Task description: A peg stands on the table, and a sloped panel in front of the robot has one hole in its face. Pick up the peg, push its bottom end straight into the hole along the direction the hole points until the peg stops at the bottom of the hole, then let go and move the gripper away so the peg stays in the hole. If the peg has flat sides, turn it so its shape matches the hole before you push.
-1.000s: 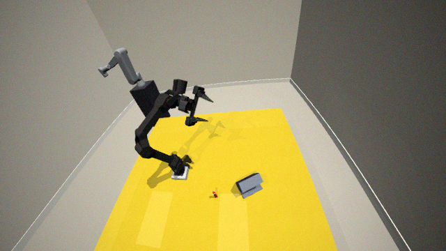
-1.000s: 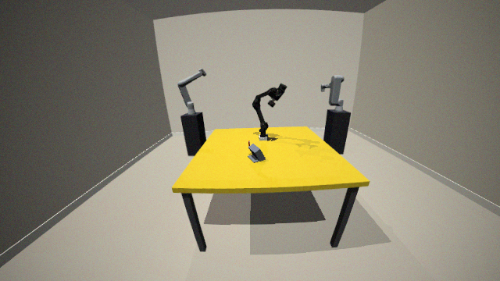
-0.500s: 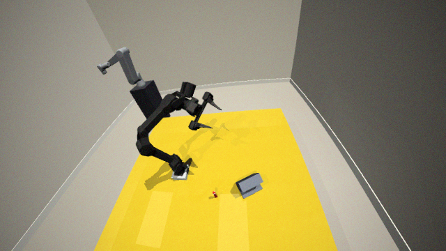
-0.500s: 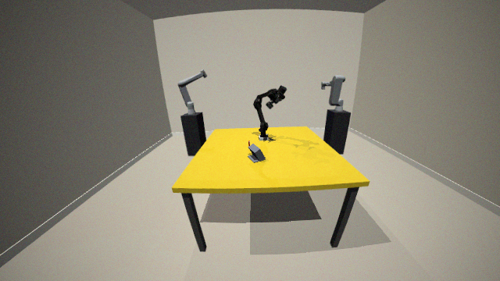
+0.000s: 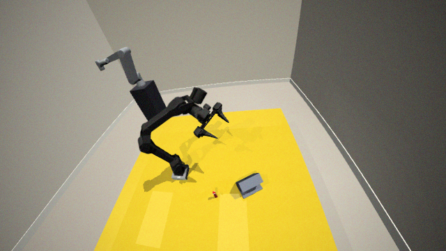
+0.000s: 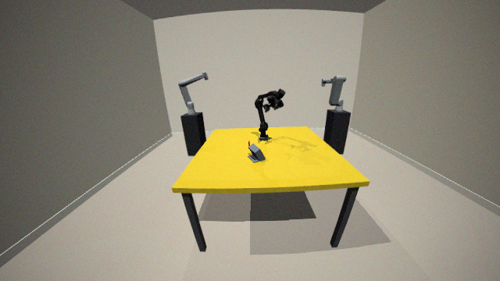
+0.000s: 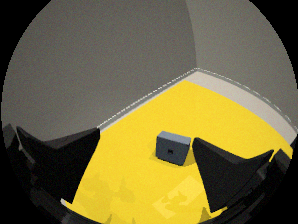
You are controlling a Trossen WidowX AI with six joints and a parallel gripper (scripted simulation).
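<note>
Right now the red peg is 32 cm below my gripper tip, 19 cm to the right of it and 7 cm behind it. From my gripper tip the other things lie so: grey sloped panel 33 cm below, 12 cm ahead, 11 cm to the right.
</note>
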